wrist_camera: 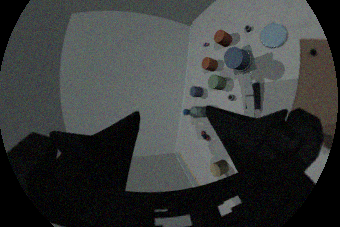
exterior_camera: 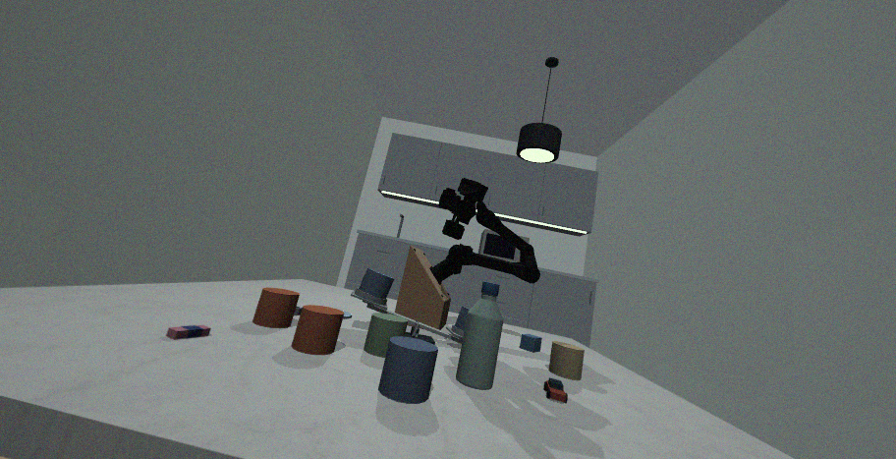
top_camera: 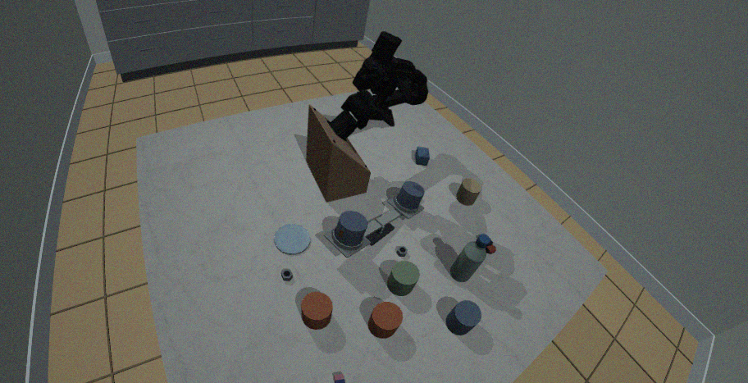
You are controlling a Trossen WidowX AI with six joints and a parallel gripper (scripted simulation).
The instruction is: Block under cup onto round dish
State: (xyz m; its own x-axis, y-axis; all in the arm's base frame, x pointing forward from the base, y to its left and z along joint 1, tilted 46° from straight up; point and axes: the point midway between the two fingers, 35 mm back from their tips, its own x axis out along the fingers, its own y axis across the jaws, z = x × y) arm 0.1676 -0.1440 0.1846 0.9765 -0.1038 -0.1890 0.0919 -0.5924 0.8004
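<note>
Now: the grey-blue block 320 mm below my gripper tip, 90 mm to the left of it and 30 mm ahead of it. From my gripper tip the other things lie so: small balance (330 mm below, 70 mm ahead, 40 mm to the right); then green bottle (300 mm ahead, 240 mm below, 90 mm to the left); then green cylinder (320 mm below, 230 mm ahead, 70 mm to the right).
</note>
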